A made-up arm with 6 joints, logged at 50 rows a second.
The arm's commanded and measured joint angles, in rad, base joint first. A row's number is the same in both.
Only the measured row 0 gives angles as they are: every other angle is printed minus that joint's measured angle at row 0.
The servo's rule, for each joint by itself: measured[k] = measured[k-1] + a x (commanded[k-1-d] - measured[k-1]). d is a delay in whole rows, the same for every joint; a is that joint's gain. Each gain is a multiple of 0.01, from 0.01 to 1. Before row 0 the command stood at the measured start. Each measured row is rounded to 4 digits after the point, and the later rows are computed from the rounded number. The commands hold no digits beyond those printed.
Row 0, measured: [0.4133, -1.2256, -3.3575, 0.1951, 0.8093, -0.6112]
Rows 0 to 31, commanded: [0.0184, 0.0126, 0.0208, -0.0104, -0.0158, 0.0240]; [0.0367, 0.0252, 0.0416, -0.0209, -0.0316, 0.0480]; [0.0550, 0.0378, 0.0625, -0.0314, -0.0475, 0.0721]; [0.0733, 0.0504, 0.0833, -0.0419, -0.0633, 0.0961]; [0.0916, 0.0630, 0.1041, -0.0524, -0.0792, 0.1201]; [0.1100, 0.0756, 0.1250, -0.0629, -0.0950, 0.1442]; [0.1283, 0.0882, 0.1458, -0.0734, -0.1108, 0.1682]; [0.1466, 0.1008, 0.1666, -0.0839, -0.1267, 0.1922]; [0.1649, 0.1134, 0.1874, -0.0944, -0.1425, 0.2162]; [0.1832, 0.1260, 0.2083, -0.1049, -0.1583, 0.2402]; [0.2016, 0.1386, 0.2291, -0.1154, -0.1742, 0.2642]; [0.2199, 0.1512, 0.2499, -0.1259, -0.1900, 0.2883]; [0.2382, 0.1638, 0.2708, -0.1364, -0.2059, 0.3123]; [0.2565, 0.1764, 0.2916, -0.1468, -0.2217, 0.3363]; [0.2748, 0.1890, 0.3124, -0.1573, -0.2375, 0.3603]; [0.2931, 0.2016, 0.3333, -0.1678, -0.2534, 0.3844]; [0.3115, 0.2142, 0.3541, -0.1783, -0.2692, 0.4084]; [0.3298, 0.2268, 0.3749, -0.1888, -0.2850, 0.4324]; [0.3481, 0.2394, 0.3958, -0.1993, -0.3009, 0.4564]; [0.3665, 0.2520, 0.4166, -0.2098, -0.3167, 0.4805]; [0.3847, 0.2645, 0.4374, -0.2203, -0.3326, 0.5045]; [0.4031, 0.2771, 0.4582, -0.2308, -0.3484, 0.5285]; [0.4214, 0.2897, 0.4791, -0.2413, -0.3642, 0.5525]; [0.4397, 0.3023, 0.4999, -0.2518, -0.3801, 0.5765]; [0.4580, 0.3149, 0.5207, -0.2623, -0.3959, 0.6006]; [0.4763, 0.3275, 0.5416, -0.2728, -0.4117, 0.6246]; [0.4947, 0.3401, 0.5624, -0.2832, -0.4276, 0.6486]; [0.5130, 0.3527, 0.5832, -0.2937, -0.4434, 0.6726]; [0.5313, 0.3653, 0.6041, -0.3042, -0.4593, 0.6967]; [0.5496, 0.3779, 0.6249, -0.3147, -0.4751, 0.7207]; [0.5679, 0.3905, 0.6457, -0.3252, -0.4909, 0.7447]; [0.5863, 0.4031, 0.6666, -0.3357, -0.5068, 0.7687]
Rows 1 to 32, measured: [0.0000, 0.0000, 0.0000, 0.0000, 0.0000, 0.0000]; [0.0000, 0.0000, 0.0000, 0.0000, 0.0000, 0.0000]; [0.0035, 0.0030, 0.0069, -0.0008, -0.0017, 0.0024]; [0.0098, 0.0083, 0.0184, -0.0024, -0.0050, 0.0070]; [0.0184, 0.0154, 0.0330, -0.0047, -0.0097, 0.0135]; [0.0288, 0.0238, 0.0496, -0.0077, -0.0156, 0.0218]; [0.0407, 0.0332, 0.0676, -0.0113, -0.0226, 0.0316]; [0.0539, 0.0434, 0.0865, -0.0154, -0.0306, 0.0429]; [0.0680, 0.0542, 0.1061, -0.0200, -0.0394, 0.0554]; [0.0829, 0.0654, 0.1261, -0.0251, -0.0490, 0.0691]; [0.0985, 0.0769, 0.1463, -0.0306, -0.0593, 0.0838]; [0.1146, 0.0887, 0.1668, -0.0365, -0.0702, 0.0994]; [0.1311, 0.1007, 0.1874, -0.0428, -0.0816, 0.1159]; [0.1480, 0.1128, 0.2080, -0.0494, -0.0935, 0.1331]; [0.1651, 0.1250, 0.2287, -0.0564, -0.1059, 0.1510]; [0.1825, 0.1373, 0.2495, -0.0636, -0.1186, 0.1695]; [0.2000, 0.1497, 0.2703, -0.0711, -0.1317, 0.1886]; [0.2177, 0.1622, 0.2911, -0.0788, -0.1451, 0.2082]; [0.2355, 0.1747, 0.3119, -0.0868, -0.1588, 0.2282]; [0.2534, 0.1872, 0.3327, -0.0950, -0.1727, 0.2486]; [0.2714, 0.1997, 0.3535, -0.1033, -0.1868, 0.2694]; [0.2895, 0.2123, 0.3743, -0.1118, -0.2011, 0.2905]; [0.3076, 0.2248, 0.3951, -0.1205, -0.2156, 0.3119]; [0.3257, 0.2374, 0.4159, -0.1293, -0.2302, 0.3336]; [0.3439, 0.2500, 0.4368, -0.1383, -0.2449, 0.3555]; [0.3621, 0.2626, 0.4576, -0.1474, -0.2598, 0.3776]; [0.3803, 0.2752, 0.4784, -0.1566, -0.2748, 0.3999]; [0.3985, 0.2878, 0.4993, -0.1659, -0.2899, 0.4224]; [0.4168, 0.3004, 0.5201, -0.1753, -0.3050, 0.4450]; [0.4351, 0.3130, 0.5409, -0.1848, -0.3202, 0.4678]; [0.4534, 0.3256, 0.5618, -0.1944, -0.3355, 0.4907]; [0.4717, 0.3382, 0.5826, -0.2040, -0.3509, 0.5137]
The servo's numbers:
d 2
a 0.19 0.24 0.33 0.08 0.11 0.10

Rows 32 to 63, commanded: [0.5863, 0.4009, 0.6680, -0.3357, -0.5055, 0.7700]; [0.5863, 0.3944, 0.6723, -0.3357, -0.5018, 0.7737]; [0.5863, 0.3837, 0.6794, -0.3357, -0.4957, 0.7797]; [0.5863, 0.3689, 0.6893, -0.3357, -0.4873, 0.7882]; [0.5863, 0.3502, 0.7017, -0.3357, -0.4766, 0.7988]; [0.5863, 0.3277, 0.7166, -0.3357, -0.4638, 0.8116]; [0.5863, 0.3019, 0.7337, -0.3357, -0.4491, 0.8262]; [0.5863, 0.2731, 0.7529, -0.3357, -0.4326, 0.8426]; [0.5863, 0.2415, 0.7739, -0.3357, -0.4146, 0.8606]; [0.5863, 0.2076, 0.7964, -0.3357, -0.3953, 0.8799]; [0.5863, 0.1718, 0.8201, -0.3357, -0.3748, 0.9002]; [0.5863, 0.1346, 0.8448, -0.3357, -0.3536, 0.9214]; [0.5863, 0.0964, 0.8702, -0.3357, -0.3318, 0.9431]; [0.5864, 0.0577, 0.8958, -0.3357, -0.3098, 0.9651]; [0.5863, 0.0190, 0.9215, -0.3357, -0.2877, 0.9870]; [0.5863, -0.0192, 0.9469, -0.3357, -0.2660, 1.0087]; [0.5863, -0.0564, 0.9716, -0.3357, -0.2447, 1.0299]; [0.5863, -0.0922, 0.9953, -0.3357, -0.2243, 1.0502]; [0.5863, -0.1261, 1.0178, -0.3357, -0.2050, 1.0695]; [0.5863, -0.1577, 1.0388, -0.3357, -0.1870, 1.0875]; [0.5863, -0.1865, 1.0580, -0.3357, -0.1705, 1.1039]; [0.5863, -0.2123, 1.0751, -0.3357, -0.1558, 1.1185]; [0.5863, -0.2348, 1.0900, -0.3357, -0.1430, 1.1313]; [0.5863, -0.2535, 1.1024, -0.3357, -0.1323, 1.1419]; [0.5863, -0.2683, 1.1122, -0.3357, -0.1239, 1.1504]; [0.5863, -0.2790, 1.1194, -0.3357, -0.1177, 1.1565]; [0.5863, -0.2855, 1.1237, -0.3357, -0.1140, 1.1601]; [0.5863, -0.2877, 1.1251, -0.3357, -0.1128, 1.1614]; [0.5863, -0.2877, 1.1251, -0.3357, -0.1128, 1.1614]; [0.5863, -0.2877, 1.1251, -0.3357, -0.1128, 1.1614]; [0.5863, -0.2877, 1.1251, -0.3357, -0.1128, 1.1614]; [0.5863, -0.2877, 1.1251, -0.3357, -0.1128, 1.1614]
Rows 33 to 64, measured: [0.4900, 0.3508, 0.6034, -0.2137, -0.3663, 0.5368]; [0.5083, 0.3634, 0.6243, -0.2235, -0.3818, 0.5600]; [0.5231, 0.3724, 0.6387, -0.2325, -0.3954, 0.5810]; [0.5351, 0.3777, 0.6498, -0.2408, -0.4071, 0.6003]; [0.5448, 0.3791, 0.6596, -0.2484, -0.4168, 0.6182]; [0.5527, 0.3767, 0.6694, -0.2554, -0.4246, 0.6352]; [0.5591, 0.3703, 0.6801, -0.2618, -0.4303, 0.6516]; [0.5643, 0.3601, 0.6921, -0.2677, -0.4340, 0.6676]; [0.5685, 0.3461, 0.7058, -0.2731, -0.4357, 0.6835]; [0.5719, 0.3286, 0.7213, -0.2781, -0.4354, 0.6994]; [0.5746, 0.3077, 0.7387, -0.2827, -0.4331, 0.7155]; [0.5768, 0.2837, 0.7577, -0.2869, -0.4289, 0.7319]; [0.5786, 0.2568, 0.7783, -0.2908, -0.4229, 0.7487]; [0.5801, 0.2275, 0.8002, -0.2944, -0.4153, 0.7660]; [0.5813, 0.1960, 0.8233, -0.2977, -0.4061, 0.7837]; [0.5823, 0.1628, 0.8472, -0.3007, -0.3955, 0.8018]; [0.5831, 0.1283, 0.8717, -0.3035, -0.3836, 0.8203]; [0.5837, 0.0929, 0.8965, -0.3061, -0.3707, 0.8391]; [0.5842, 0.0571, 0.9213, -0.3085, -0.3568, 0.8582]; [0.5846, 0.0213, 0.9457, -0.3107, -0.3422, 0.8774]; [0.5849, -0.0141, 0.9695, -0.3127, -0.3271, 0.8966]; [0.5852, -0.0486, 0.9924, -0.3145, -0.3117, 0.9157]; [0.5854, -0.0817, 1.0140, -0.3162, -0.2962, 0.9345]; [0.5856, -0.1130, 1.0342, -0.3178, -0.2808, 0.9529]; [0.5857, -0.1422, 1.0526, -0.3192, -0.2656, 0.9707]; [0.5858, -0.1689, 1.0690, -0.3205, -0.2509, 0.9878]; [0.5859, -0.1928, 1.0833, -0.3217, -0.2369, 1.0041]; [0.5860, -0.2135, 1.0952, -0.3228, -0.2238, 1.0193]; [0.5861, -0.2308, 1.1046, -0.3238, -0.2117, 1.0334]; [0.5861, -0.2445, 1.1114, -0.3248, -0.2008, 1.0462]; [0.5861, -0.2549, 1.1159, -0.3257, -0.1911, 1.0577]; [0.5861, -0.2628, 1.1189, -0.3265, -0.1825, 1.0681]
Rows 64 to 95, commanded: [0.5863, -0.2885, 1.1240, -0.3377, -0.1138, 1.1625]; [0.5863, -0.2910, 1.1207, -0.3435, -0.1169, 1.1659]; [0.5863, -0.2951, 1.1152, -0.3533, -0.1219, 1.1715]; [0.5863, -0.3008, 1.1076, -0.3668, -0.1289, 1.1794]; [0.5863, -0.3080, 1.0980, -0.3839, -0.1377, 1.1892]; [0.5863, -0.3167, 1.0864, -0.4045, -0.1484, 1.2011]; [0.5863, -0.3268, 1.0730, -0.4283, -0.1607, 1.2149]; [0.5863, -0.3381, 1.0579, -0.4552, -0.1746, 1.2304]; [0.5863, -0.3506, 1.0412, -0.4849, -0.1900, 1.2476]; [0.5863, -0.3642, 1.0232, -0.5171, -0.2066, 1.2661]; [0.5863, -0.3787, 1.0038, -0.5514, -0.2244, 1.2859]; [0.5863, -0.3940, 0.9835, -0.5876, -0.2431, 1.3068]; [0.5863, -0.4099, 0.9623, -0.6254, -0.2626, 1.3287]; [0.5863, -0.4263, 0.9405, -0.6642, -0.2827, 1.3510]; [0.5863, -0.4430, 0.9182, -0.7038, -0.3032, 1.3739]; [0.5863, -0.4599, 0.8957, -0.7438, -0.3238, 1.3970]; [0.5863, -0.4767, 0.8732, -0.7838, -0.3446, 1.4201]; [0.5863, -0.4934, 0.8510, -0.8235, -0.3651, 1.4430]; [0.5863, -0.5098, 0.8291, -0.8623, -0.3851, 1.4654]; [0.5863, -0.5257, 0.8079, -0.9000, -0.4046, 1.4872]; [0.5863, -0.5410, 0.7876, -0.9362, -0.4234, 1.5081]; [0.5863, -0.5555, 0.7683, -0.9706, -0.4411, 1.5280]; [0.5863, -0.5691, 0.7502, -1.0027, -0.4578, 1.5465]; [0.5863, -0.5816, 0.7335, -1.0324, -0.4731, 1.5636]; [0.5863, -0.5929, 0.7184, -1.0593, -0.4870, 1.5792]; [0.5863, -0.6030, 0.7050, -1.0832, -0.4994, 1.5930]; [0.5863, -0.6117, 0.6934, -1.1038, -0.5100, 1.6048]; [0.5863, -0.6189, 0.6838, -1.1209, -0.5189, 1.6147]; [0.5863, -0.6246, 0.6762, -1.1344, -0.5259, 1.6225]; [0.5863, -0.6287, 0.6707, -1.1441, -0.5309, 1.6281]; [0.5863, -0.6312, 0.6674, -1.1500, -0.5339, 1.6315]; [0.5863, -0.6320, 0.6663, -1.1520, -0.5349, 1.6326]
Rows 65 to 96, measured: [0.5861, -0.2688, 1.1209, -0.3272, -0.1748, 1.0774]; [0.5861, -0.2733, 1.1223, -0.3279, -0.1680, 1.0858]; [0.5861, -0.2769, 1.1229, -0.3287, -0.1620, 1.0935]; [0.5861, -0.2803, 1.1222, -0.3299, -0.1570, 1.1007]; [0.5861, -0.2839, 1.1199, -0.3318, -0.1531, 1.1078]; [0.5861, -0.2880, 1.1158, -0.3346, -0.1504, 1.1150]; [0.5861, -0.2928, 1.1099, -0.3385, -0.1490, 1.1224]; [0.5861, -0.2985, 1.1021, -0.3438, -0.1489, 1.1303]; [0.5861, -0.3053, 1.0925, -0.3506, -0.1502, 1.1388]; [0.5861, -0.3132, 1.0811, -0.3590, -0.1529, 1.1480]; [0.5861, -0.3222, 1.0679, -0.3691, -0.1570, 1.1580]; [0.5861, -0.3323, 1.0531, -0.3809, -0.1625, 1.1688]; [0.5861, -0.3434, 1.0368, -0.3945, -0.1693, 1.1805]; [0.5861, -0.3555, 1.0192, -0.4099, -0.1774, 1.1931]; [0.5861, -0.3686, 1.0004, -0.4271, -0.1868, 1.2067]; [0.5861, -0.3824, 0.9806, -0.4461, -0.1973, 1.2211]; [0.5861, -0.3969, 0.9600, -0.4667, -0.2089, 1.2364]; [0.5861, -0.4120, 0.9388, -0.4889, -0.2215, 1.2525]; [0.5861, -0.4275, 0.9172, -0.5125, -0.2350, 1.2693]; [0.5861, -0.4433, 0.8954, -0.5374, -0.2493, 1.2867]; [0.5861, -0.4593, 0.8735, -0.5634, -0.2642, 1.3046]; [0.5861, -0.4752, 0.8519, -0.5903, -0.2796, 1.3229]; [0.5861, -0.4910, 0.8307, -0.6180, -0.2954, 1.3414]; [0.5861, -0.5065, 0.8101, -0.6462, -0.3114, 1.3601]; [0.5861, -0.5215, 0.7903, -0.6747, -0.3275, 1.3787]; [0.5861, -0.5359, 0.7716, -0.7033, -0.3435, 1.3972]; [0.5861, -0.5496, 0.7540, -0.7318, -0.3593, 1.4154]; [0.5861, -0.5624, 0.7378, -0.7599, -0.3747, 1.4332]; [0.5861, -0.5742, 0.7231, -0.7874, -0.3896, 1.4504]; [0.5861, -0.5849, 0.7101, -0.8141, -0.4038, 1.4668]; [0.5861, -0.5944, 0.6989, -0.8397, -0.4172, 1.4824]; [0.5861, -0.6026, 0.6896, -0.8641, -0.4297, 1.4970]
